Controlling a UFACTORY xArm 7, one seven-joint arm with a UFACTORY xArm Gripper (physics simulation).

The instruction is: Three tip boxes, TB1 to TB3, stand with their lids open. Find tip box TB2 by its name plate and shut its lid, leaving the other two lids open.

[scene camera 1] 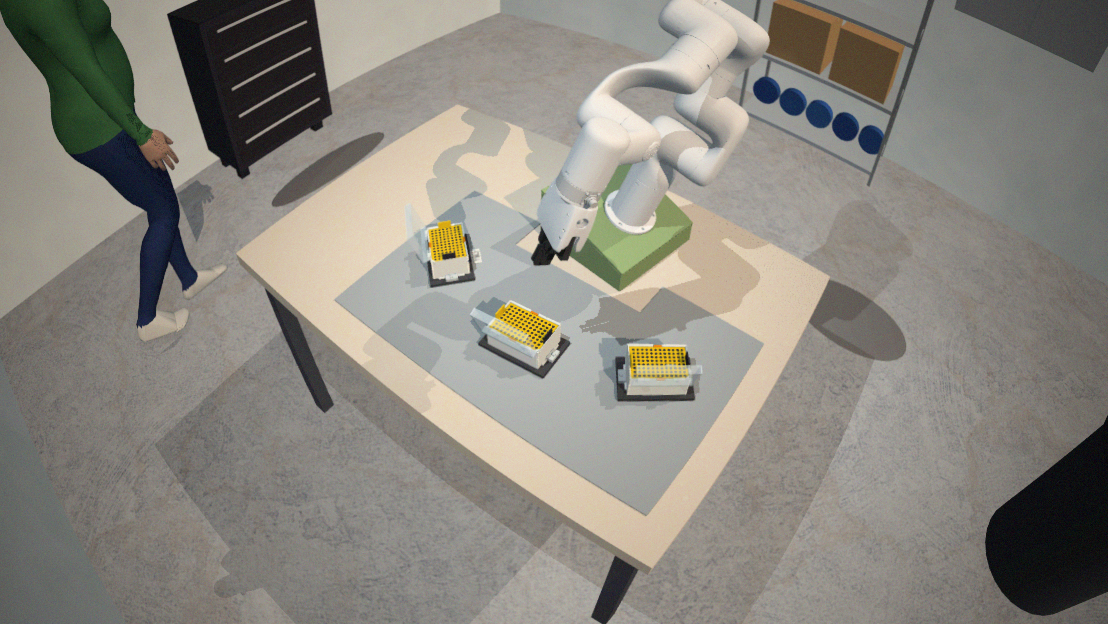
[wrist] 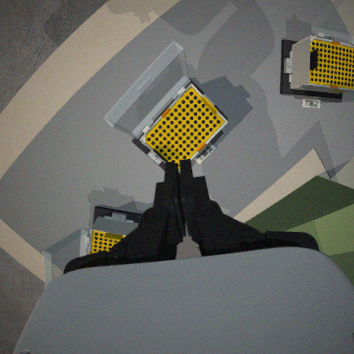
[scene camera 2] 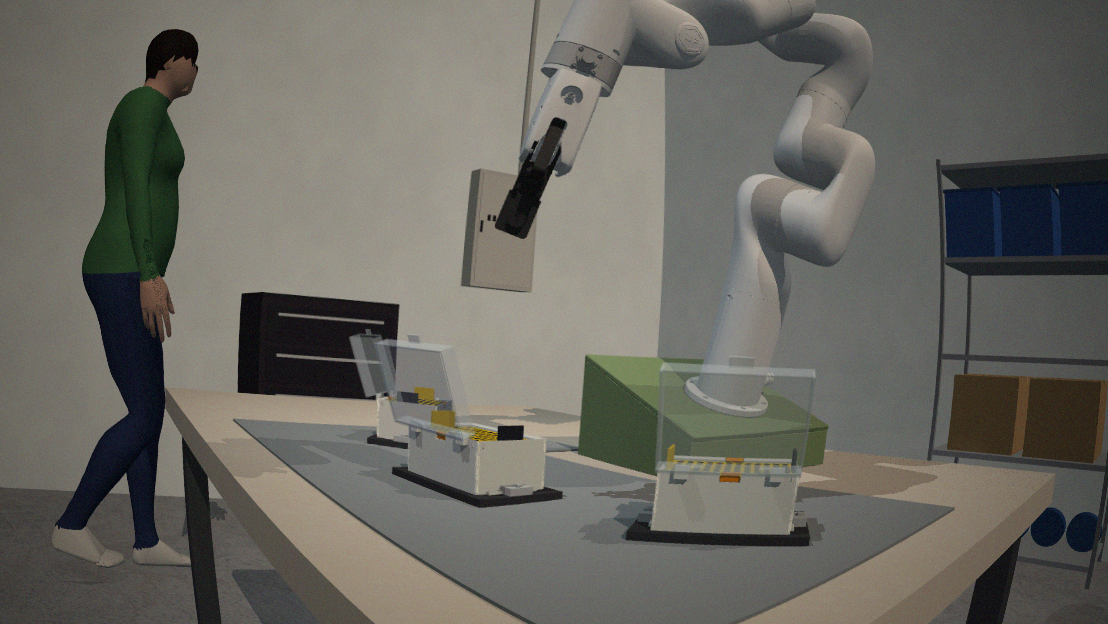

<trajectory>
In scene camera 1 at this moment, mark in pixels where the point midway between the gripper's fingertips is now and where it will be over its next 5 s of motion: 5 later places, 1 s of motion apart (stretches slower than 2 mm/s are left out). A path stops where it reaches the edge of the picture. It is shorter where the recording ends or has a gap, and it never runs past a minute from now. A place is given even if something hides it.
My gripper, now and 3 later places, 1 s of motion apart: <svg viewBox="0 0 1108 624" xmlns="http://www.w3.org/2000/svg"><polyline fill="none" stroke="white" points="539,262 456,181 392,199 446,222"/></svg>
</trajectory>
